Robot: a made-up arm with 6 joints.
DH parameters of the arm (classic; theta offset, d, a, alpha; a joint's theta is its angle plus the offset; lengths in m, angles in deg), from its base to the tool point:
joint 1: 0 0.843 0.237 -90
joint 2: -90 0 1.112 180
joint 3: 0 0 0.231 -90
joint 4: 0 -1.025 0 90
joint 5: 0 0 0 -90
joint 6: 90 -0.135 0 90
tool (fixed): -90 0 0 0
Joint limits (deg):
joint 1: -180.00..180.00
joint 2: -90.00..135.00
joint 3: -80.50..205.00
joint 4: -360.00..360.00
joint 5: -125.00..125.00
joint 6: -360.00..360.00
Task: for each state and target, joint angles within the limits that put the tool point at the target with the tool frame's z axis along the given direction. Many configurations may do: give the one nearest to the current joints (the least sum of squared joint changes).
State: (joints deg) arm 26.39 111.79 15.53 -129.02 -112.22 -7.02
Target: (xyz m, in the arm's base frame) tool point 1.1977 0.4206 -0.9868 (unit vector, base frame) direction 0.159 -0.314 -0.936
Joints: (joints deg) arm 15.24 133.11 37.02 -137.31 -83.27 21.62
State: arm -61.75 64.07 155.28 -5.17 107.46 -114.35
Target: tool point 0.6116 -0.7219 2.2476 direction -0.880 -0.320 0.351
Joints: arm -51.09 67.68 155.75 10.49 113.59 -111.82
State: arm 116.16 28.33 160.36 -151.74 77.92 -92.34
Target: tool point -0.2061 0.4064 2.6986 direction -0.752 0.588 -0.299
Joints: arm 128.66 38.74 146.72 -128.12 61.08 -49.29
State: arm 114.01 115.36 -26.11 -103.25 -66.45 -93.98
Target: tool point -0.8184 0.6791 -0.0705 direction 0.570 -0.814 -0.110
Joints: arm 133.43 83.35 -36.44 -106.98 -80.86 -53.73
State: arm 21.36 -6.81 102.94 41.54 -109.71 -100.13
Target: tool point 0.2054 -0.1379 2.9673 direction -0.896 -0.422 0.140
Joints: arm -6.28 2.78 87.58 59.38 -99.40 -86.34
